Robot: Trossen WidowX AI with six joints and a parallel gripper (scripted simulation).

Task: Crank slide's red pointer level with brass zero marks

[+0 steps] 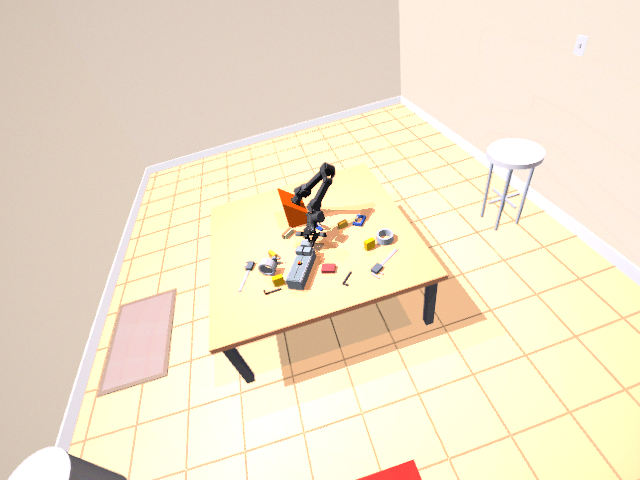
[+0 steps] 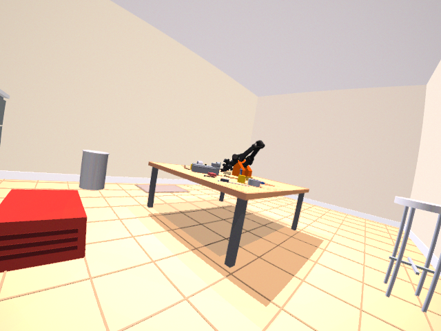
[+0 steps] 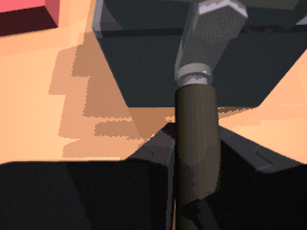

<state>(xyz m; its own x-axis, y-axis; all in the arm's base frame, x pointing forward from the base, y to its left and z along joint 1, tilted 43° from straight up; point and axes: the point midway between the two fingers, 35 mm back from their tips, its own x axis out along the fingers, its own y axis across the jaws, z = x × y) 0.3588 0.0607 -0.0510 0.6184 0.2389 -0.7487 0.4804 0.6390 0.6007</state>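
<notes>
The dark crank handle is 20 mm behind my gripper tip, 20 mm above it and 10 mm to the left of it. The rest, counted from my gripper tip: red pointer: 140 mm ahead, 90 mm to the right, 50 mm above; then red block: 180 mm ahead, 60 mm to the left, 20 mm below.
</notes>
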